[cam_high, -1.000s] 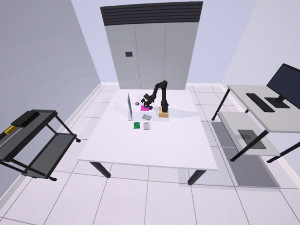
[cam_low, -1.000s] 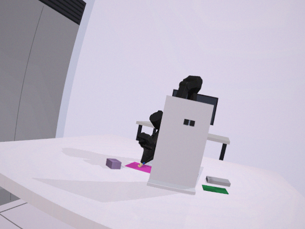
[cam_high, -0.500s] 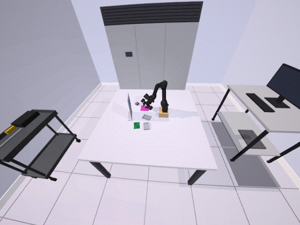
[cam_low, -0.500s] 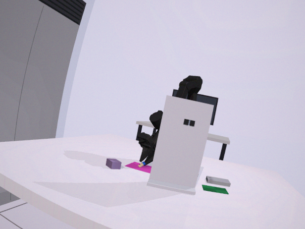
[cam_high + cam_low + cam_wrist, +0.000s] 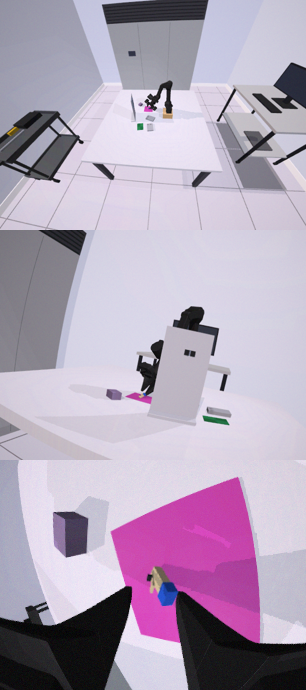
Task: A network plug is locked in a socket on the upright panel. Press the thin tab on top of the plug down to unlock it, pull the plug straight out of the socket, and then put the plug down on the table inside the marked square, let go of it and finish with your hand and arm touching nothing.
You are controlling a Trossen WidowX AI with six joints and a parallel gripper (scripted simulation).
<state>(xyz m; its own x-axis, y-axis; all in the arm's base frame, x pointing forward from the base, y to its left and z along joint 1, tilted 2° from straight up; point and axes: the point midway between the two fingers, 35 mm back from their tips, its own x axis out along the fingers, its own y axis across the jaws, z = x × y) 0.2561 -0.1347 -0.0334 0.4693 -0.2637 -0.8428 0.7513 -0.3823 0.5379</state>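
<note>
The magenta marked square is 2 cm below my gripper tip. Round my gripper tip: green flat card (33 cm to the left, 7 cm ahead, 2 cm below); then white panel (17 cm to the left, 17 cm ahead, 12 cm above).
</note>
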